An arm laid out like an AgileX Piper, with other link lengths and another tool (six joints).
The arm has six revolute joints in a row. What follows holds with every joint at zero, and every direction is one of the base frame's.
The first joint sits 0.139 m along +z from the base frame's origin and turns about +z.
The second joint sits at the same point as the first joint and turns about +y.
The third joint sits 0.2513 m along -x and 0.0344 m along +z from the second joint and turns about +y.
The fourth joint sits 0.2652 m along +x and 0.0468 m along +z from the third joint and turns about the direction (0.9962, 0, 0.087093).
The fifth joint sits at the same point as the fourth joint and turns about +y.
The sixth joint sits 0.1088 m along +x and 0.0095 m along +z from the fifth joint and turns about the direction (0.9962, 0, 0.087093).
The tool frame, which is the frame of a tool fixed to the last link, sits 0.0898 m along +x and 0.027 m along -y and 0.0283 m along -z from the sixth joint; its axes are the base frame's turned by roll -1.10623, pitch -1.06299 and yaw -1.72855 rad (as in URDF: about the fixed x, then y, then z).
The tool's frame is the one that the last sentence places.
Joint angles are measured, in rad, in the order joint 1, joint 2, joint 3, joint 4, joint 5, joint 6. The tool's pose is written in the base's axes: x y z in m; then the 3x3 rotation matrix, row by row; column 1 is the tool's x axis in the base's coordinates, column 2 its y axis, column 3 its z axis. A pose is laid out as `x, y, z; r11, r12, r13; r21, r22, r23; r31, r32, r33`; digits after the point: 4 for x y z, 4 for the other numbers.
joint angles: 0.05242, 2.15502, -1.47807, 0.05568, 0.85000, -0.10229
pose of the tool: 0.3959, -0.0003, 0.0000; 0.9220, -0.3142, 0.2262; -0.3736, -0.8754, 0.3067; 0.1017, -0.3673, -0.9245
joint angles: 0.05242, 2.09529, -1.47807, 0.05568, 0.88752, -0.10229
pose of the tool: 0.3961, -0.0001, 0.0238; 0.9202, -0.3044, 0.2461; -0.3722, -0.8751, 0.3092; 0.1213, -0.3761, -0.9186
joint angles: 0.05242, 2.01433, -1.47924, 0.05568, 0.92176, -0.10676
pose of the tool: 0.3978, 0.0000, 0.0561; 0.9156, -0.2806, 0.2881; -0.3670, -0.8759, 0.3132; 0.1644, -0.3925, -0.9049
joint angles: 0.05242, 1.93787, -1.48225, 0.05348, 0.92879, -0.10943
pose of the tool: 0.4025, -0.0002, 0.0875; 0.9026, -0.2480, 0.3517; -0.3638, -0.8764, 0.3156; 0.2300, -0.4128, -0.8813
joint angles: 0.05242, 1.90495, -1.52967, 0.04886, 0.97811, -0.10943
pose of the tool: 0.4065, -0.0006, 0.1132; 0.8964, -0.2317, 0.3779; -0.3598, -0.8781, 0.3153; 0.2588, -0.4186, -0.8705
